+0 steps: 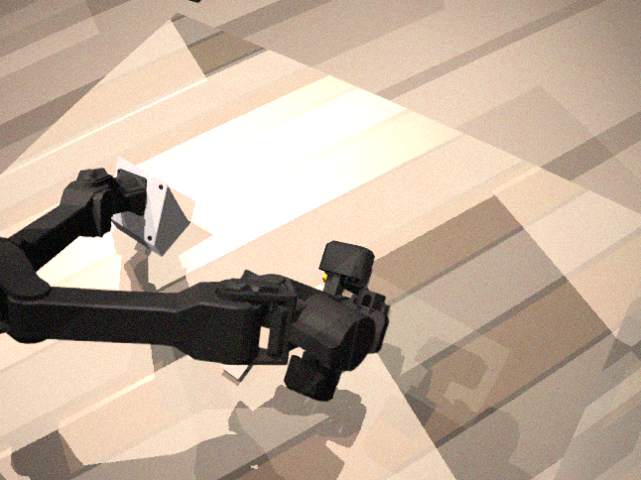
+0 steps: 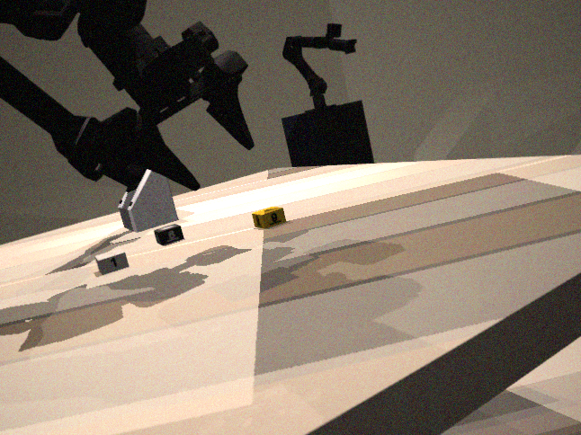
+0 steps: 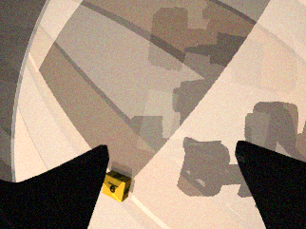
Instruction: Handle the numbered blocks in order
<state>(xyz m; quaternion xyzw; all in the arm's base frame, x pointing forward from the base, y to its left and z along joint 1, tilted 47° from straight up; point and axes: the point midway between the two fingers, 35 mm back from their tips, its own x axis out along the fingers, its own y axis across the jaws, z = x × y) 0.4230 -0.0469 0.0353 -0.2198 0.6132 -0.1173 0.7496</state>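
Now: gripper tip 15 cm past the white block, 11 cm to the left of it and 8 cm above it. From my gripper tip the other things lie so: dark block 20 cm behind, 8 cm below, 1 cm to the right; yellow block 9 cm to the left, 8 cm below, 8 cm behind.
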